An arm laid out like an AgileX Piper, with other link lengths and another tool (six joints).
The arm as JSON. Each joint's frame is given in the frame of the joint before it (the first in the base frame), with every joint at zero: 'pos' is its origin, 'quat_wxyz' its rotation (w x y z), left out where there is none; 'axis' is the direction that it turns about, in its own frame. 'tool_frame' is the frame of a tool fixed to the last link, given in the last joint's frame.
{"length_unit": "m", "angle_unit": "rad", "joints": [
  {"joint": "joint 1", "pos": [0.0, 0.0, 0.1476], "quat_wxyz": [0.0, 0.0, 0.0, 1.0], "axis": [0.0, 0.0, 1.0]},
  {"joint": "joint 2", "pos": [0.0, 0.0, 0.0], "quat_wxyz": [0.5, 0.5, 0.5, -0.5], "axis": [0.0, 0.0, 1.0]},
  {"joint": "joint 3", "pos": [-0.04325, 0.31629, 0.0], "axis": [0.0, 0.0, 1.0]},
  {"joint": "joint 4", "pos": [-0.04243, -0.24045, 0.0], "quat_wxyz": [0.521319, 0.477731, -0.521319, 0.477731], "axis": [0.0, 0.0, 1.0]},
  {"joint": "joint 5", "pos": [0.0, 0.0, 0.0], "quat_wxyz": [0.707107, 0.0, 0.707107, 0.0], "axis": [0.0, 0.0, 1.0]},
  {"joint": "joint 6", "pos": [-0.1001, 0.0, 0.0], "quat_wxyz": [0.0, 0.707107, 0.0, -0.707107], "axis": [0.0, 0.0, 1.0]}
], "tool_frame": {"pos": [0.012, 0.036, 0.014], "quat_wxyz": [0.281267, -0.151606, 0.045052, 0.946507]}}
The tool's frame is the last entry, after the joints.
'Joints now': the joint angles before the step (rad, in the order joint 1, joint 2, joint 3, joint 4, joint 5, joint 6). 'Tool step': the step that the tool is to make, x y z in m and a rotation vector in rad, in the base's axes. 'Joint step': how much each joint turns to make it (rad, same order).
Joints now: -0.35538 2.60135 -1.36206 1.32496 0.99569 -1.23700
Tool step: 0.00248 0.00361 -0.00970 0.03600 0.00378 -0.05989
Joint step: 0.00001 0.03177 -0.00088 0.07802 0.00315 -0.01879
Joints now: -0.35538 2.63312 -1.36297 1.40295 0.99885 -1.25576
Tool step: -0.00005 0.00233 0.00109 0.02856 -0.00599 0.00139
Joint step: 0.00001 0.00390 0.00004 0.01209 0.02696 -0.00473
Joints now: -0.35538 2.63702 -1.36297 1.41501 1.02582 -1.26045
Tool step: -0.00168 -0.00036 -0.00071 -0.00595 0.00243 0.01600
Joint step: -0.00001 0.00039 -0.00020 -0.01726 0.00004 0.00001
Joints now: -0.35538 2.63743 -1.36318 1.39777 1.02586 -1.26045
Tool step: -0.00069 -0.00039 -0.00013 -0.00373 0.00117 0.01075
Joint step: -0.00001 -0.00001 -0.00198 -0.01246 0.00073 0.00197
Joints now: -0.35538 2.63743 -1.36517 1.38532 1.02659 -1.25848
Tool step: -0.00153 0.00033 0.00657 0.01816 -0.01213 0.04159
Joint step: -0.00133 -0.01093 -0.00313 -0.03246 0.03713 0.00187
